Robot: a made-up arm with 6 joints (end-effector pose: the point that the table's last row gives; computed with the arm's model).
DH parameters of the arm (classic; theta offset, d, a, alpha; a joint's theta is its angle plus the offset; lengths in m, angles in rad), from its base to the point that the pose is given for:
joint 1: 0 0.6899 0.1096 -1.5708
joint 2: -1.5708 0 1.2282 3.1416
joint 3: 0 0 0.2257 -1.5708
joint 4: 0 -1.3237 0 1.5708
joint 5: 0 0 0 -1.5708
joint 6: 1.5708 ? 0 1.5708
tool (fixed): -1.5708 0 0 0
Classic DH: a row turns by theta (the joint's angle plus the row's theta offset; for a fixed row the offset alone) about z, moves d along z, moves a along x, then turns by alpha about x.
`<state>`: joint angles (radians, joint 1 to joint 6).
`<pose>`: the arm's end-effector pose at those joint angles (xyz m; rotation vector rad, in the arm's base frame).
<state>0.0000 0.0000 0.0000 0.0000 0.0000 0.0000</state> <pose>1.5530 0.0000 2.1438 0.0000 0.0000 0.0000</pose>
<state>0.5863 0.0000 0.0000 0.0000 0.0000 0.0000</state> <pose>1.2936 0.8593 2.1438 0.0000 0.0000 0.5863</pose>
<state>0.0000 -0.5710 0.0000 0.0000 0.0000 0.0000</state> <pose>0.5382 0.0000 2.6933 0.0000 -0.5710 0.0000</pose>
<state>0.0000 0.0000 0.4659 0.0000 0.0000 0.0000</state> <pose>1.2978 0.0000 2.7682 0.0000 -0.4659 0.0000</pose>
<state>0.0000 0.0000 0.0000 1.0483 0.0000 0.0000</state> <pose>1.5530 0.0000 2.1438 -1.0483 0.0000 0.0000</pose>
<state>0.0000 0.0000 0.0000 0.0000 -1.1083 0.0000</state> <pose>1.4867 0.0000 2.0367 0.0000 1.1083 0.0000</pose>
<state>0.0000 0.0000 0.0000 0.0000 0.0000 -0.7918</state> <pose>1.5530 0.0000 2.1438 0.7918 0.0000 0.0000</pose>
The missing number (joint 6, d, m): -0.1197
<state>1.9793 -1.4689 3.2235 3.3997 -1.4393 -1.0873</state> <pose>0.2895 -0.7449 -0.5311 -1.1580 -2.1317 1.4054</pose>
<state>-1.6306 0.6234 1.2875 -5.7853 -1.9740 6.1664</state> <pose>-0.1572 -1.7462 2.5756 1.0660 1.0631 -1.9566</pose>
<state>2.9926 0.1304 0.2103 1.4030 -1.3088 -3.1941</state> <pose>-1.5685 0.3507 2.2215 1.1564 1.4832 1.0962</pose>
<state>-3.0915 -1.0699 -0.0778 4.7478 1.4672 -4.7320</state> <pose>0.4230 0.1403 2.5240 0.8473 0.7555 1.5437</pose>
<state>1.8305 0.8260 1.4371 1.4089 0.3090 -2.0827</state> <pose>-0.5630 1.9790 2.5370 0.9413 0.1431 2.2211</pose>
